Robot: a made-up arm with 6 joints. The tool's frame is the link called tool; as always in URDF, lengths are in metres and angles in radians. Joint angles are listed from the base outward. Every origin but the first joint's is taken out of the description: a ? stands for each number. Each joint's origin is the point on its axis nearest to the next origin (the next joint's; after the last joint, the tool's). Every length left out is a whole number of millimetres.
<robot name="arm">
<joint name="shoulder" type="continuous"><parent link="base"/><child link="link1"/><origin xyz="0.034 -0.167 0.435" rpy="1.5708 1.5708 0"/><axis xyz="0 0 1"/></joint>
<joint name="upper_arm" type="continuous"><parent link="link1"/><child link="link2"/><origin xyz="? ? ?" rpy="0 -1.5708 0"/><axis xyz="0 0 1"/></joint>
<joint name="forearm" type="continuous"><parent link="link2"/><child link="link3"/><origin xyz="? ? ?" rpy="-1.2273 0.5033 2.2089"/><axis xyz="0 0 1"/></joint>
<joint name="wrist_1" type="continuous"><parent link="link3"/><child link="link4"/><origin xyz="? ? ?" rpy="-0.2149 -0.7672 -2.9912"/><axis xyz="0 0 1"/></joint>
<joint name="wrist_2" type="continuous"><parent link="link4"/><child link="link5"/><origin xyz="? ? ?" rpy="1.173 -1.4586 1.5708"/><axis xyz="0 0 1"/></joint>
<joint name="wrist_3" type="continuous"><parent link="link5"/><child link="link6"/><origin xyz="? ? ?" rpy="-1.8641 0.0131 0.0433"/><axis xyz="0 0 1"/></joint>
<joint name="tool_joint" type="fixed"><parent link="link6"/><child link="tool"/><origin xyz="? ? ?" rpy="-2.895 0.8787 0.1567"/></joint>
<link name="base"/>
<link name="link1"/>
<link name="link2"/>
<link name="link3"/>
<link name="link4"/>
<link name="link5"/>
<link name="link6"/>
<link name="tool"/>
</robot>
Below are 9 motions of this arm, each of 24 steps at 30 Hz.
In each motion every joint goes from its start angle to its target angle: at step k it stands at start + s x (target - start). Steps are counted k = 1, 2, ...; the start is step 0. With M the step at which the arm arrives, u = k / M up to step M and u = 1 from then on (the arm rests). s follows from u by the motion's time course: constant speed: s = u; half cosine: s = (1 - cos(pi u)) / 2; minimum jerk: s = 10 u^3 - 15 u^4 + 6 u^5.
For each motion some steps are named. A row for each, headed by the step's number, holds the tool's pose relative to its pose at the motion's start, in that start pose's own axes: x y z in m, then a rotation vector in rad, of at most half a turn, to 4 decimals.
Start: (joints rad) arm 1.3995 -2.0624 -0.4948 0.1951 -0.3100 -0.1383
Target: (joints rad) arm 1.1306 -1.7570 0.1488 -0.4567 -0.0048 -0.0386
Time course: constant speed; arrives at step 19
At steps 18, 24:
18: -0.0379 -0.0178 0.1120 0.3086 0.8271 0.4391
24: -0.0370 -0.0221 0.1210 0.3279 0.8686 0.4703

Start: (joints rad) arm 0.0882 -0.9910 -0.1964 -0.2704 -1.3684 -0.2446
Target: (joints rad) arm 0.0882 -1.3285 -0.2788 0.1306 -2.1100 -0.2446
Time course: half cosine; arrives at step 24
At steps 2, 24:
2: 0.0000 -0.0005 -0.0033 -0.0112 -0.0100 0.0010
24: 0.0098 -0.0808 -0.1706 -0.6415 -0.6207 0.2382

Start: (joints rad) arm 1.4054 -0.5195 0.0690 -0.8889 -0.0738 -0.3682
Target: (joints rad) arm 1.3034 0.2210 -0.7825 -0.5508 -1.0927 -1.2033
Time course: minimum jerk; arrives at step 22
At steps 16, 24:
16: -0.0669 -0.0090 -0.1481 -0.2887 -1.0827 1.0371
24: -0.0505 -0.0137 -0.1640 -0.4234 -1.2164 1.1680

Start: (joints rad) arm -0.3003 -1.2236 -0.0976 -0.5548 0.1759 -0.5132
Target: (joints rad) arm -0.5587 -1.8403 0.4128 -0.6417 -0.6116 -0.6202
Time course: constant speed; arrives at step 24
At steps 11, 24:
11: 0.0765 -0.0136 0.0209 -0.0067 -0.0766 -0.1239
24: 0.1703 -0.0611 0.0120 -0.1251 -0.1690 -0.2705

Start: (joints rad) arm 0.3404 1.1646 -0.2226 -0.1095 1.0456 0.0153
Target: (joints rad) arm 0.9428 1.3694 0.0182 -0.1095 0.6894 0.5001
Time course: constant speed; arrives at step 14
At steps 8, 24:
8: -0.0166 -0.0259 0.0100 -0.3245 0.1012 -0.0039
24: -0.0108 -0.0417 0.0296 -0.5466 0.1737 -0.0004

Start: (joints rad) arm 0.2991 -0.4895 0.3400 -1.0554 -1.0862 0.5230
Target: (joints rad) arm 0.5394 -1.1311 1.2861 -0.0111 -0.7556 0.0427
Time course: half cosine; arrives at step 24
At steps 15, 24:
15: 0.2900 -0.0834 -0.2908 -0.3993 0.7031 -0.6876
24: 0.3258 -0.2549 -0.3647 -0.4579 0.8262 -1.1761

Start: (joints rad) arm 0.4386 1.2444 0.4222 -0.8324 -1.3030 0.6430
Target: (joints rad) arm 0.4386 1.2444 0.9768 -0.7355 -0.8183 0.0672
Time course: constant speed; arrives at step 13
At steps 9, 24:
9: 0.1543 0.0355 -0.0541 0.2176 0.6759 0.0669
24: 0.2177 0.0357 -0.0949 0.3916 0.9658 0.0182

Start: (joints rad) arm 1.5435 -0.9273 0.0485 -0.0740 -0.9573 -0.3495
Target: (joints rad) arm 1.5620 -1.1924 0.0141 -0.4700 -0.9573 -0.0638
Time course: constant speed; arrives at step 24
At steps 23, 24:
23: -0.1546 0.0441 -0.0476 -0.3603 -0.0350 0.2812
24: -0.1616 0.0443 -0.0497 -0.3752 -0.0368 0.2937

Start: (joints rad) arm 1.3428 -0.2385 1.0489 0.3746 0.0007 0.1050
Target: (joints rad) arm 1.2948 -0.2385 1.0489 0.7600 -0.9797 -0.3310
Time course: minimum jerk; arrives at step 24
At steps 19, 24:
19: 0.0996 -0.0459 0.0249 0.2145 -0.8005 -0.1632
24: 0.1077 -0.0504 0.0253 0.2062 -0.8542 -0.1710

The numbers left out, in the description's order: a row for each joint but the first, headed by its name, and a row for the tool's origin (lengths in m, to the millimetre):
upper_arm: 0.054 -0.006 0
forearm: 0.095 0.105 0
wrist_1: 0.01 0.066 0
wrist_2: 0.378 -0.026 0
wrist_3: -0.105 0 0
tool: 0.058 -0.016 0

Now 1 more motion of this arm.
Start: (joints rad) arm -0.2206 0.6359 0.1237 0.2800 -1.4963 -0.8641
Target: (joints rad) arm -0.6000 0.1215 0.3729 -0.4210 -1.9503 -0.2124
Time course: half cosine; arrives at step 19
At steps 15, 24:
15: -0.0645 0.0511 -0.0676 -0.7557 -0.3613 0.0502
24: -0.0701 0.0547 -0.0758 -0.8236 -0.4107 0.0482

